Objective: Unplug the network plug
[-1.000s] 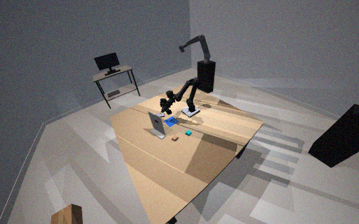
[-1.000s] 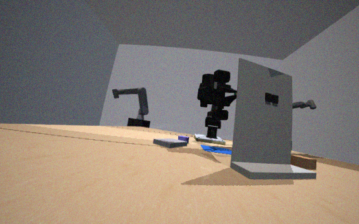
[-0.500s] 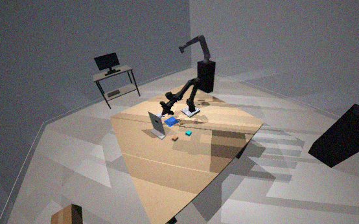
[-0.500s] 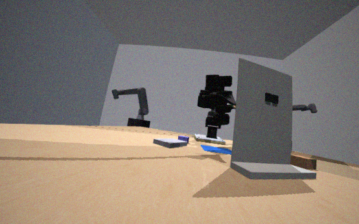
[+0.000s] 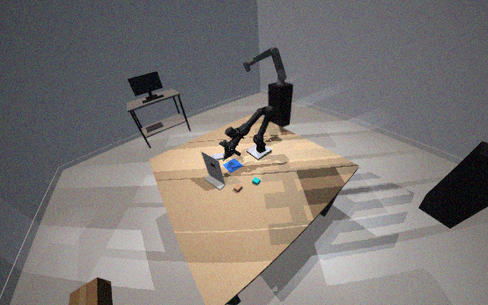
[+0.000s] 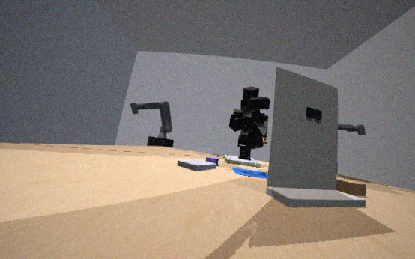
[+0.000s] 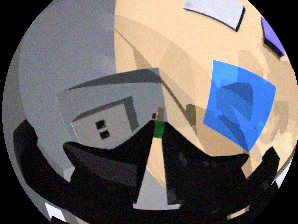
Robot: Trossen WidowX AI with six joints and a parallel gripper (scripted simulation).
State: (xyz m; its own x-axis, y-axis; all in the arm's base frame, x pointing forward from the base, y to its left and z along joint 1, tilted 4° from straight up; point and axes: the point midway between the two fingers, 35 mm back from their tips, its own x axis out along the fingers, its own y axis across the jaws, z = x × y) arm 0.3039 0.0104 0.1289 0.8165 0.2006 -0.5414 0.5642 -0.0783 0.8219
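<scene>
Right now the blue marked square is 6 cm behind my gripper tip, 2 cm to the right of it and 11 cm below it. Round my gripper tip: network plug: right at my gripper tip; grey upright panel: 11 cm ahead, 7 cm to the left; flat grey slab: 18 cm to the right, 10 cm below.
</scene>
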